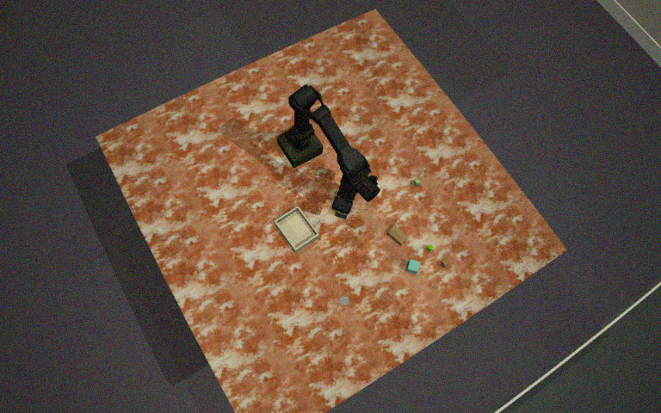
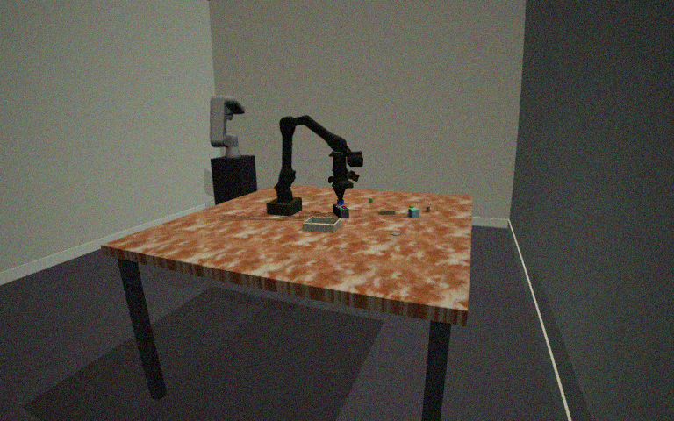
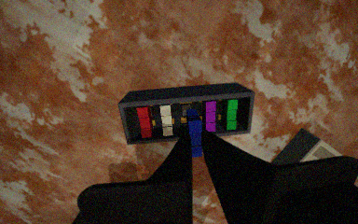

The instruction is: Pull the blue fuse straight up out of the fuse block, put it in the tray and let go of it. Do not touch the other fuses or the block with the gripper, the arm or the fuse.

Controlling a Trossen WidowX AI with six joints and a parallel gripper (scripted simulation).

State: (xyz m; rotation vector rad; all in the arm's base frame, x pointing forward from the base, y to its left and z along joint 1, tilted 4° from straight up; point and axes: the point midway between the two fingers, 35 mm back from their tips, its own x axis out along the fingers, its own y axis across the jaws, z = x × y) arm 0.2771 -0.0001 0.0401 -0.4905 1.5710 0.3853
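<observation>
Right now my gripper tip is 30 mm past the cream tray, 200 mm to the left of it and 70 mm above it. Round my gripper tip: brown flat piece 210 mm ahead, 70 mm to the left, 60 mm below; then cyan cube 330 mm ahead, 30 mm to the left, 50 mm below; then blue fuse 10 mm below.
</observation>
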